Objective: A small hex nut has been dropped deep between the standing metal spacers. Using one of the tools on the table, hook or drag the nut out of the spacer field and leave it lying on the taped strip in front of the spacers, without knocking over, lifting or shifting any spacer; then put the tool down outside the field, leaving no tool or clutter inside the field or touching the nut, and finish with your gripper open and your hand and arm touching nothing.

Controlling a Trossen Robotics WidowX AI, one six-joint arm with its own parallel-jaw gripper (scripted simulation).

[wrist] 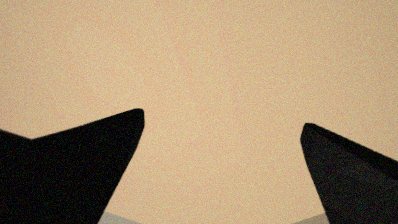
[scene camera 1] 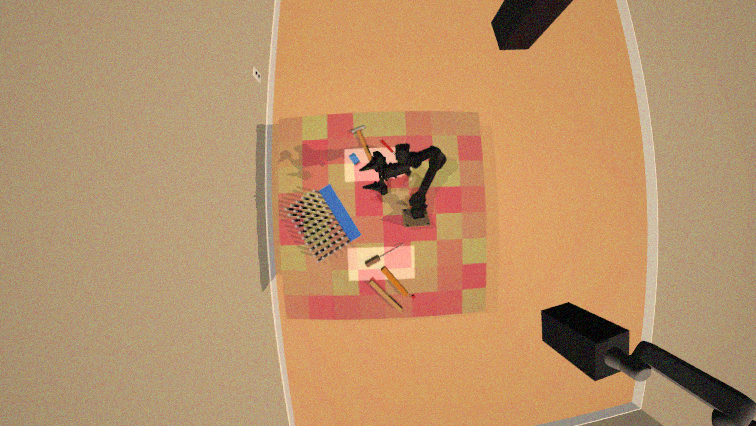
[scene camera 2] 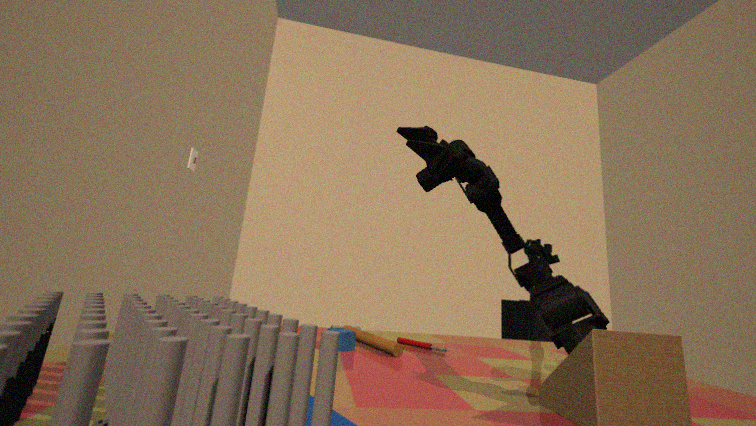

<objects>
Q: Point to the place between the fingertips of the gripper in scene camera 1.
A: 360, 179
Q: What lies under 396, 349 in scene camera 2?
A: A hammer.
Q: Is the gripper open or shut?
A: Open.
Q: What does the gripper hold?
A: Nothing.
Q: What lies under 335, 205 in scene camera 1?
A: A blue taped strip.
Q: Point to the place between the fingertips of the gripper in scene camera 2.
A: At 402, 135
</objects>
